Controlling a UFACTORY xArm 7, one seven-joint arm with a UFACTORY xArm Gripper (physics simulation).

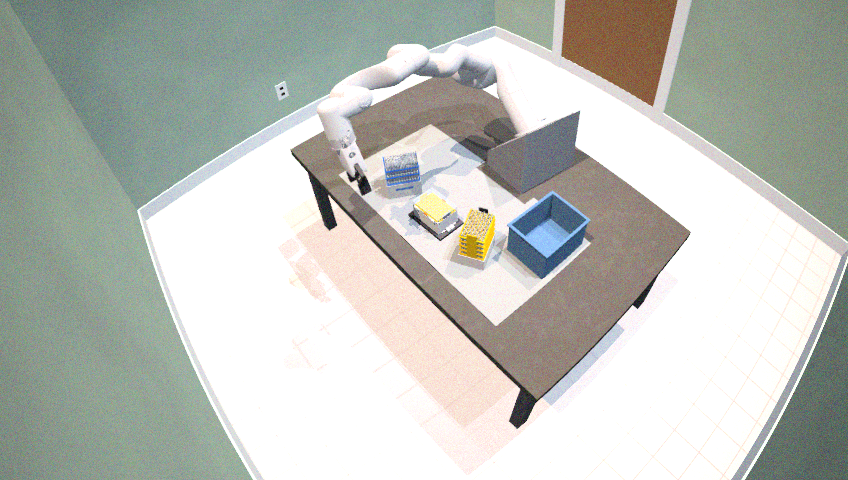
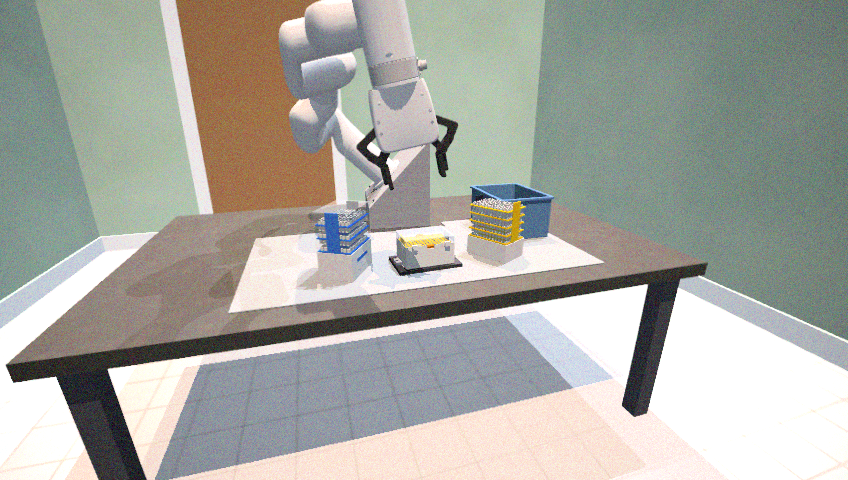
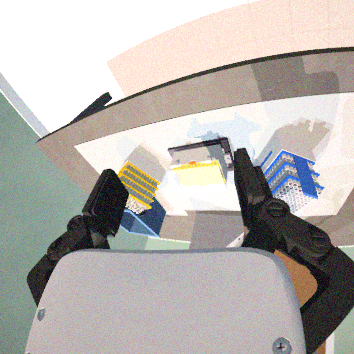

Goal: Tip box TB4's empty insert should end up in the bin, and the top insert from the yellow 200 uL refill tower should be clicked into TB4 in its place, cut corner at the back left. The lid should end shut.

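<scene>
The white tip box (image 1: 439, 221) (image 2: 425, 255) (image 3: 197, 154) stands on a dark holder at the mat's middle; its label is not readable. A yellow insert (image 1: 434, 206) (image 2: 423, 241) (image 3: 200, 175) shows in its top under a clear lid, which looks down. The yellow refill tower (image 1: 476, 235) (image 2: 496, 224) (image 3: 139, 184), several stacked inserts on a white base, stands between the box and the blue bin (image 1: 526, 249) (image 2: 540, 218) (image 3: 159, 216). My gripper (image 1: 360, 184) (image 2: 417, 180) (image 3: 173, 173) is open and empty, high above the table on the blue tower's side. The cut corners cannot be made out.
A blue refill tower (image 1: 402, 172) (image 2: 343, 233) (image 3: 290, 176) stands on the other side of the tip box. A tall grey panel (image 1: 547, 153) (image 2: 410, 199) stands behind the mat (image 1: 493, 300) (image 2: 267, 291) (image 3: 102, 145), near the arm's base. A small black object (image 1: 483, 209) is behind the yellow tower.
</scene>
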